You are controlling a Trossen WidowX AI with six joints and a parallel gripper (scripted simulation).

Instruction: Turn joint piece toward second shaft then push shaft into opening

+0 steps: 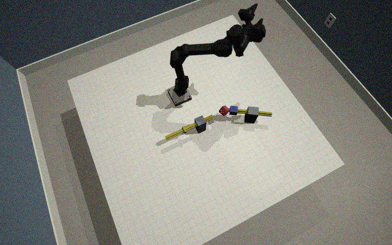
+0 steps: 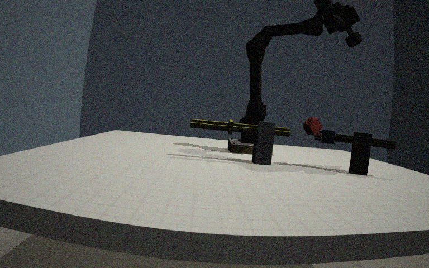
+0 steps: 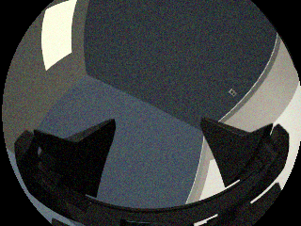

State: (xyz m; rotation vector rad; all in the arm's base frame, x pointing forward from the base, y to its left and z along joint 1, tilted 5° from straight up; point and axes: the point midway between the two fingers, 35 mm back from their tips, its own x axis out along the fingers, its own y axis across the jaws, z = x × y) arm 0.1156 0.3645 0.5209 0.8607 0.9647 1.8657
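Now: gripper tip 44 cm above the red joint piece, 27 cm to the left of it and 16 cm short of it.
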